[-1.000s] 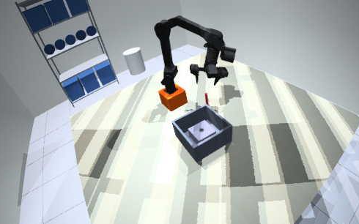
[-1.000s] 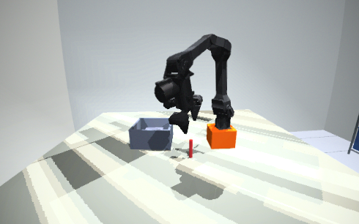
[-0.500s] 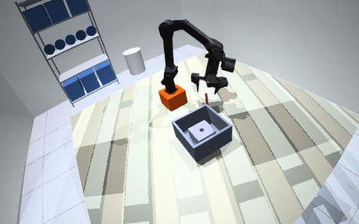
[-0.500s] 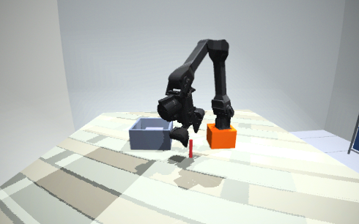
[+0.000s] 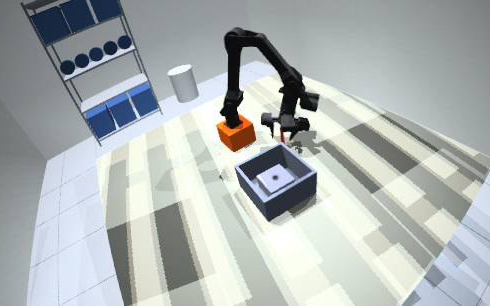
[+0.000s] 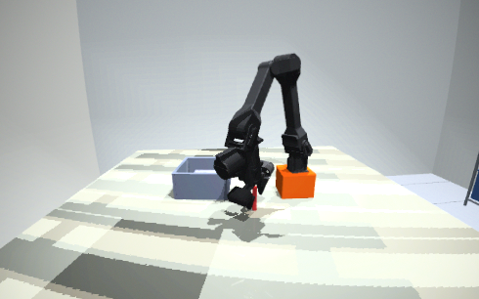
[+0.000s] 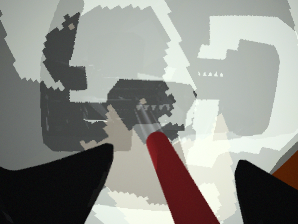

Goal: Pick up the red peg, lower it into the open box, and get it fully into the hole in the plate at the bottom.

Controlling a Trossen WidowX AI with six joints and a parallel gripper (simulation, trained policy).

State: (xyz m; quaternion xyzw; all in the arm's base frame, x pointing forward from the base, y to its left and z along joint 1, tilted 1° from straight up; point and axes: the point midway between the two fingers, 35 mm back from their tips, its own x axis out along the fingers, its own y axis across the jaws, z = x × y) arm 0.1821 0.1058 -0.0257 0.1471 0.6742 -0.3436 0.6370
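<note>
Now: gripper tip 10 mm below the red peg. The rest, counted from my gripper tip: plate: 180 mm to the right, 160 mm ahead, 20 mm above; grey box: 180 mm to the right, 160 mm ahead.
</note>
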